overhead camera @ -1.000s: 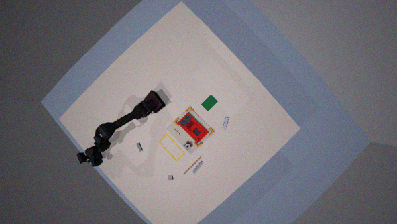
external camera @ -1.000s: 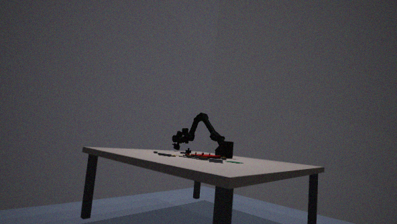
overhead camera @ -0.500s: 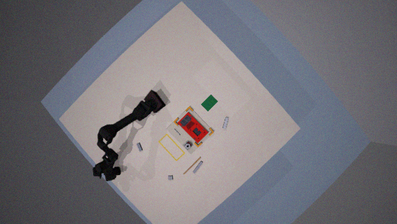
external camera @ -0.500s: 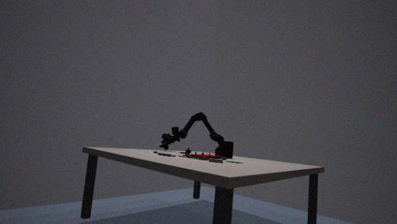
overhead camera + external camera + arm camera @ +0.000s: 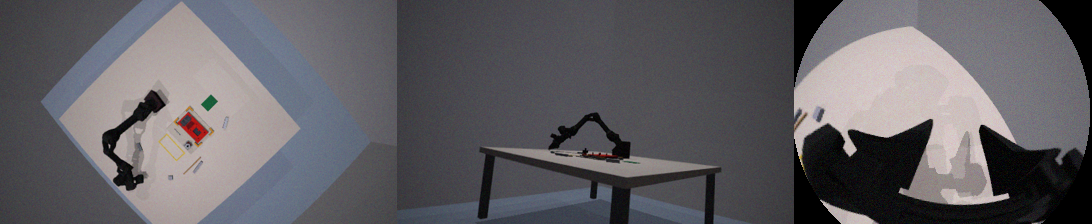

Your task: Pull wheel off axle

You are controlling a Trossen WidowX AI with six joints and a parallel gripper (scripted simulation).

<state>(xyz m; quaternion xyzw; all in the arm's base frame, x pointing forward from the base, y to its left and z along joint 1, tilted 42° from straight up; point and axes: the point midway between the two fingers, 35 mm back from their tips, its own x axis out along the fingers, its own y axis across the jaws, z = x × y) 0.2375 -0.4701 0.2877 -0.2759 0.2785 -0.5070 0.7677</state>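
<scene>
My gripper tip is 240 mm to the right of the small grey cube, 170 mm short of it and 10 mm above it. From my gripper tip the other things lie so: tan stick: 410 mm to the left, 220 mm ahead, 10 mm below; then green patch: 820 mm to the left, 20 mm below, 10 mm ahead.
</scene>
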